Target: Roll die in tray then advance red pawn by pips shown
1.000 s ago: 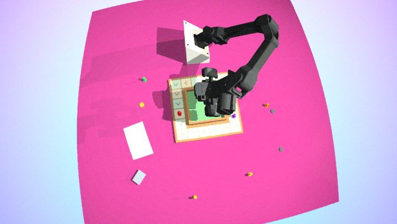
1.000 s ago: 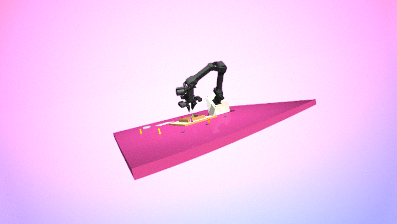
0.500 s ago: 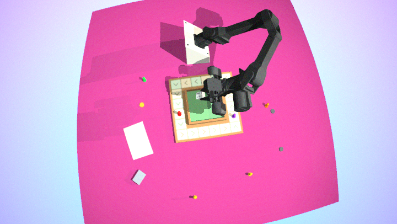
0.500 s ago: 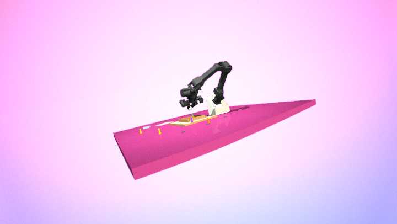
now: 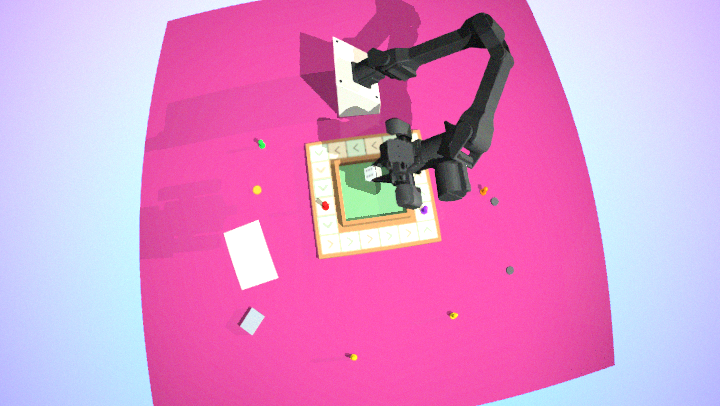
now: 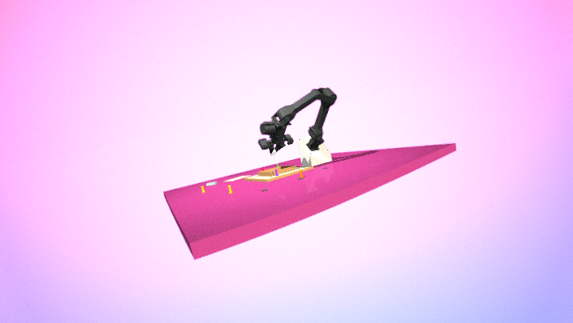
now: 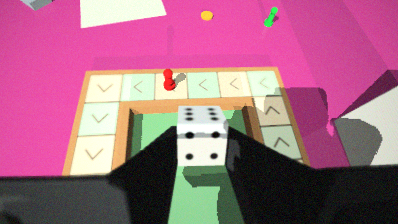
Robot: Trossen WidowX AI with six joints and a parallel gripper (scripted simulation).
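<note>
Now: the white die right at my gripper tip. Round my gripper tip: purple pawn: 120 mm to the left, 100 mm below, 60 mm ahead; then green tray: 120 mm below; then red pawn: 110 mm to the right, 100 mm below, 30 mm ahead.
</note>
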